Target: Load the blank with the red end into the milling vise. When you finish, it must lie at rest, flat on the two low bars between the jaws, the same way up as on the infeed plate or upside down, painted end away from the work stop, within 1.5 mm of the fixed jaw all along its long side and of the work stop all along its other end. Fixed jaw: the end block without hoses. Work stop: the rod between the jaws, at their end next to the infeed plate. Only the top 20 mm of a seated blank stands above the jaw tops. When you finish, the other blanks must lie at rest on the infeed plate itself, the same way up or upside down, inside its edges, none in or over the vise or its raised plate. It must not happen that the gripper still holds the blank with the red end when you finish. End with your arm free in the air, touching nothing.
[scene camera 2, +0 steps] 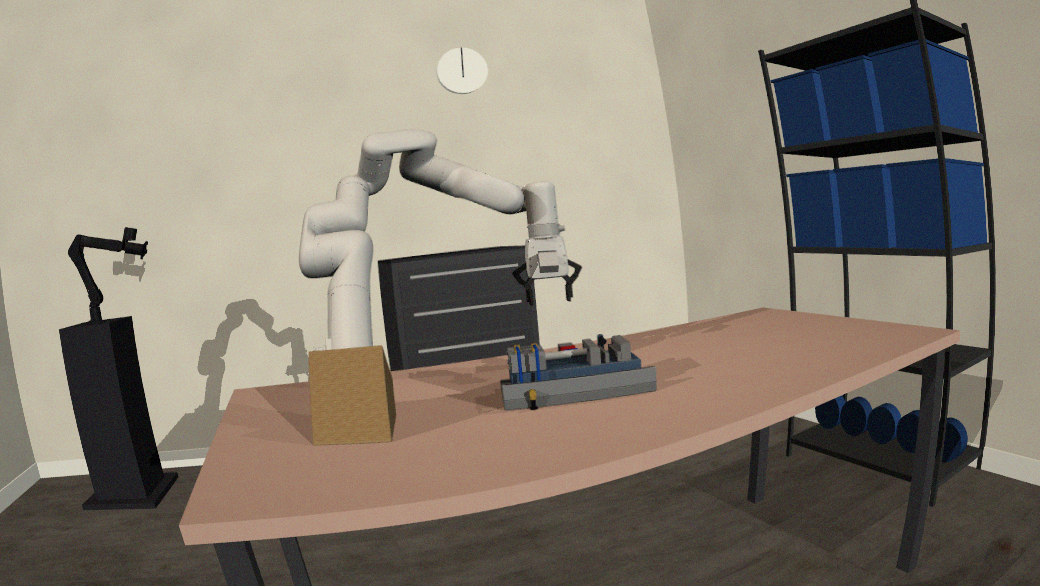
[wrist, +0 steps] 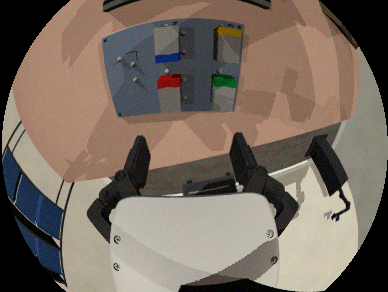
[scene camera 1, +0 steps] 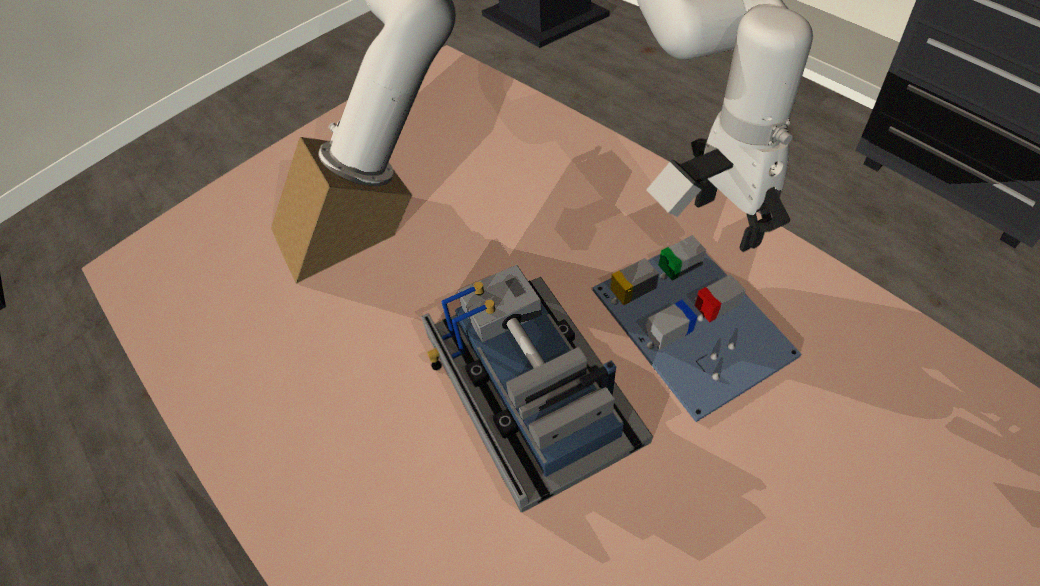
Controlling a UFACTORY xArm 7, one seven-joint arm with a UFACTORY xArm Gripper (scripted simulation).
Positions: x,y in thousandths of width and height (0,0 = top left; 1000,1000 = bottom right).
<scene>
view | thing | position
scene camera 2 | gripper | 529,516
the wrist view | blue-ended blank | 429,135
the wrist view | green-ended blank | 576,300
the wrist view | yellow-ended blank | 584,159
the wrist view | blue-grey infeed plate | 336,341
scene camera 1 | gripper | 699,383
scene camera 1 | blue-ended blank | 640,559
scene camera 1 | green-ended blank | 660,436
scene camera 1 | yellow-ended blank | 614,477
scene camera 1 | blue-grey infeed plate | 732,596
</scene>
